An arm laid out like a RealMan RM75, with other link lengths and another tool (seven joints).
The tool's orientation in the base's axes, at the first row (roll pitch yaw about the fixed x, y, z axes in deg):
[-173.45 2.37 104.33]
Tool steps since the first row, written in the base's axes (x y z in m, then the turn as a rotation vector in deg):
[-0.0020 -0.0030 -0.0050 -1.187 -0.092 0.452]
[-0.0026 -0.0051 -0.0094 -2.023 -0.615 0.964]
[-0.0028 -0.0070 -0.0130 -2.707 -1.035 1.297]
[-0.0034 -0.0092 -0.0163 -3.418 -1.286 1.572]
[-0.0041 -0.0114 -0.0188 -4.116 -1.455 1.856]
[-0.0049 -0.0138 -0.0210 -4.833 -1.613 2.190]
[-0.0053 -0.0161 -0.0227 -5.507 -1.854 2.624]
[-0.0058 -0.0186 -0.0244 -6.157 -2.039 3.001]
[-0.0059 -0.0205 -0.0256 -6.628 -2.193 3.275]
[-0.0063 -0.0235 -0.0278 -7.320 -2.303 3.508]
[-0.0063 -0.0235 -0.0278 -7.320 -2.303 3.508]
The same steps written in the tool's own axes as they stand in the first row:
[-0.0022 -0.0021 0.0054 0.186 -1.218 -0.323]
[-0.0039 -0.0027 0.0099 -0.135 -2.208 -0.712]
[-0.0055 -0.0029 0.0137 -0.386 -3.006 -0.945]
[-0.0074 -0.0036 0.0171 -0.465 -3.784 -1.130]
[-0.0092 -0.0046 0.0198 -0.467 -4.529 -1.330]
[-0.0113 -0.0057 0.0223 -0.457 -5.297 -1.579]
[-0.0133 -0.0064 0.0242 -0.541 -6.054 -1.926]
[-0.0156 -0.0073 0.0261 -0.575 -6.768 -2.222]
[-0.0173 -0.0077 0.0274 -0.619 -7.290 -2.436]
[-0.0200 -0.0086 0.0298 -0.564 -8.010 -2.591]
[-0.0200 -0.0086 0.0298 -0.564 -8.010 -2.591]

